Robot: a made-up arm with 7 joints.
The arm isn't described. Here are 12 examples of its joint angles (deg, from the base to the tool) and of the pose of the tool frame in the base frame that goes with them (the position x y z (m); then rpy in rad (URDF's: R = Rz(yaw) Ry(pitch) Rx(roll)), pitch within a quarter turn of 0, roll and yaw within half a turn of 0).
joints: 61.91 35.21 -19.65 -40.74 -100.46 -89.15 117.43
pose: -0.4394 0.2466 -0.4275 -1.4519 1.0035 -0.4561
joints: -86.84 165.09 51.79 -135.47 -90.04 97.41 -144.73
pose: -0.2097 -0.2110 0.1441 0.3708 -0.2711 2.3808
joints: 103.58 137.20 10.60 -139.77 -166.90 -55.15 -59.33
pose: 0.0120 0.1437 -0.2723 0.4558 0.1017 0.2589
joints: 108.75 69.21 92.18 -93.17 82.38 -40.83 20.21
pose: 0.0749 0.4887 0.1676 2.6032 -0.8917 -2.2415
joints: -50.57 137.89 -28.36 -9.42 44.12 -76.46 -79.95
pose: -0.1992 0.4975 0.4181 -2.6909 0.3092 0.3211
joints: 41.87 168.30 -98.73 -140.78 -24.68 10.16 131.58
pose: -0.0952 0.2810 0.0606 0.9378 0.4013 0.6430
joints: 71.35 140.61 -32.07 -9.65 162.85 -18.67 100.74
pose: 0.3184 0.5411 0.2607 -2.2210 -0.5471 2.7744
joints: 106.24 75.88 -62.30 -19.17 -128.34 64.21 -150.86
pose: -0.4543 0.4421 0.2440 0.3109 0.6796 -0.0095
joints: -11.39 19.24 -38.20 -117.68 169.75 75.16 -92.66
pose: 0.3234 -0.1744 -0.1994 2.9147 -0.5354 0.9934
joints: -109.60 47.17 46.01 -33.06 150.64 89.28 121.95
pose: 0.4323 0.2903 0.4217 -2.2162 0.1682 -1.3648
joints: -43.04 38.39 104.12 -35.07 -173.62 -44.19 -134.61
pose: 0.3322 0.5127 -0.2701 -0.9370 0.4458 2.3605
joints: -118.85 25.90 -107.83 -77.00 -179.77 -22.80 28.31
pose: 0.4718 -0.3337 0.0163 -1.4158 -0.2927 0.7408
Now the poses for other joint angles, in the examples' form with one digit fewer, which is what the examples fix.
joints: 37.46 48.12 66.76 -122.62 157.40 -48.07 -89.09
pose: 0.119 0.372 0.053 -2.458 -0.927 -2.646
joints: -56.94 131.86 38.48 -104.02 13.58 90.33 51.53
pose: -0.108 0.005 0.466 -2.474 -0.402 -2.557
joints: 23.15 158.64 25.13 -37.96 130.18 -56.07 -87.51
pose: 0.393 0.182 0.504 -3.121 0.251 -1.269
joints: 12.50 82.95 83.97 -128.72 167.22 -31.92 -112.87
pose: 0.087 0.175 0.308 3.025 -0.153 -2.483
